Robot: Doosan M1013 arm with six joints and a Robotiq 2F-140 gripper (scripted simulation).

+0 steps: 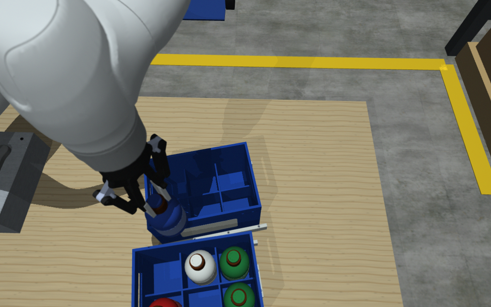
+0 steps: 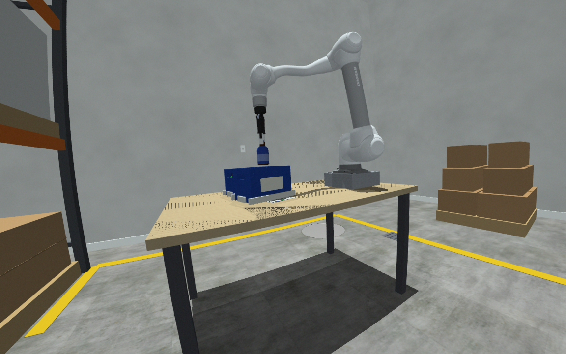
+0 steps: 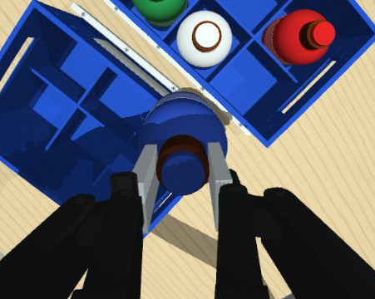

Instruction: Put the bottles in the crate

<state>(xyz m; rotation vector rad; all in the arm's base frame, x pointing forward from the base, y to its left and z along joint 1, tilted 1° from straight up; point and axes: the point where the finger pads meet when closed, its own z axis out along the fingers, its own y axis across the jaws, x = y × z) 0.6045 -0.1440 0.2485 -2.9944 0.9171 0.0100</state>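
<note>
The blue bottle lies 8 cm below my hand. The rest, counted from my hand: pick list 24 cm to the left, 35 cm below; then white bottle 6 cm ahead, 8 cm to the right, 26 cm below; then red bottle 1 cm behind, 19 cm to the right, 26 cm below.
</note>
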